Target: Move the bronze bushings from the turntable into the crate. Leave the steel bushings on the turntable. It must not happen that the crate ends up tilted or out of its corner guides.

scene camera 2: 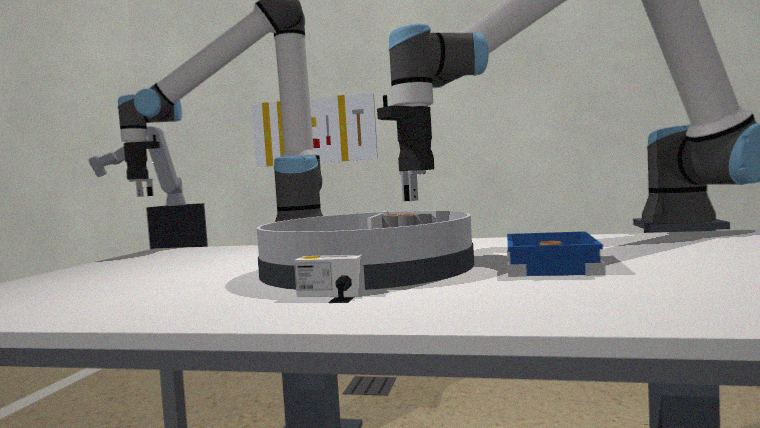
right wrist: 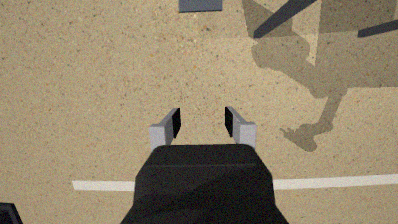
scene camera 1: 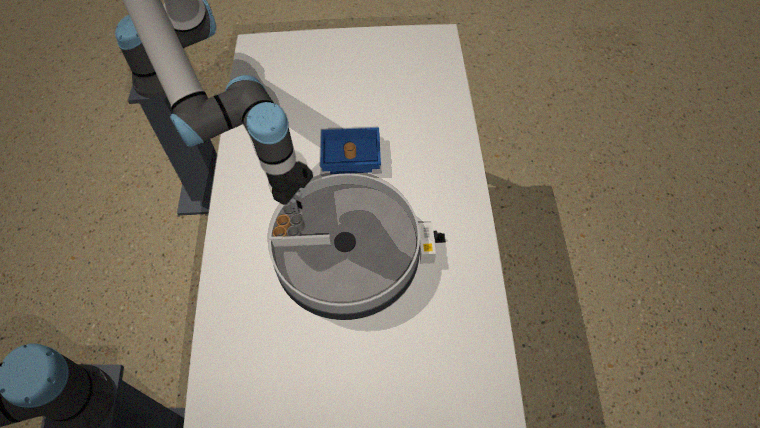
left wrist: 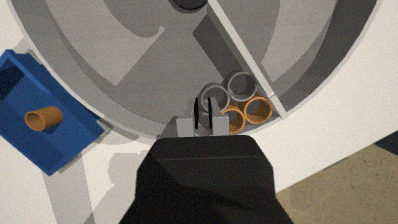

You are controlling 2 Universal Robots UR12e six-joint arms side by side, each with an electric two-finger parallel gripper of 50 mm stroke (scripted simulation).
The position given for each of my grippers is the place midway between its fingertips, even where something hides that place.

Note:
In view: my left gripper (scene camera 2: 410, 200), my right gripper (scene camera 2: 145, 196) and a blue crate (scene camera 2: 541, 260).
The blue crate also shows in scene camera 1 (scene camera 1: 367, 140). My left gripper is seen too in the left wrist view (left wrist: 203, 107). My right gripper is seen too in the right wrist view (right wrist: 202, 116). The right wrist view misses the blue crate: it is out of frame.

